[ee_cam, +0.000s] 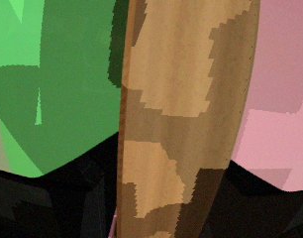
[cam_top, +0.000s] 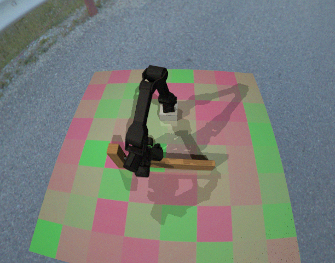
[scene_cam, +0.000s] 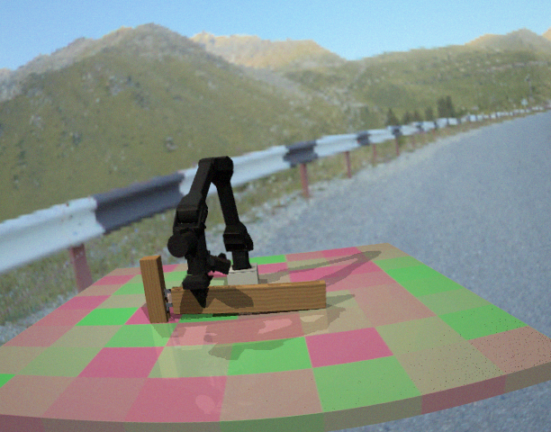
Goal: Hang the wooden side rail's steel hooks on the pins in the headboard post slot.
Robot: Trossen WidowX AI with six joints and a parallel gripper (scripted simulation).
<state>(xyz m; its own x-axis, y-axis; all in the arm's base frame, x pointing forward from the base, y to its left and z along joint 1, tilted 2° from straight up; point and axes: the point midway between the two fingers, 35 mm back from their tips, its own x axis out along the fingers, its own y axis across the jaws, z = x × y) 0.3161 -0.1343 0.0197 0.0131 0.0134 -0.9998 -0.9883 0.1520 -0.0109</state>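
My gripper tip is now 2 cm past the headboard post, 13 cm to the left of it and 4 cm below it.
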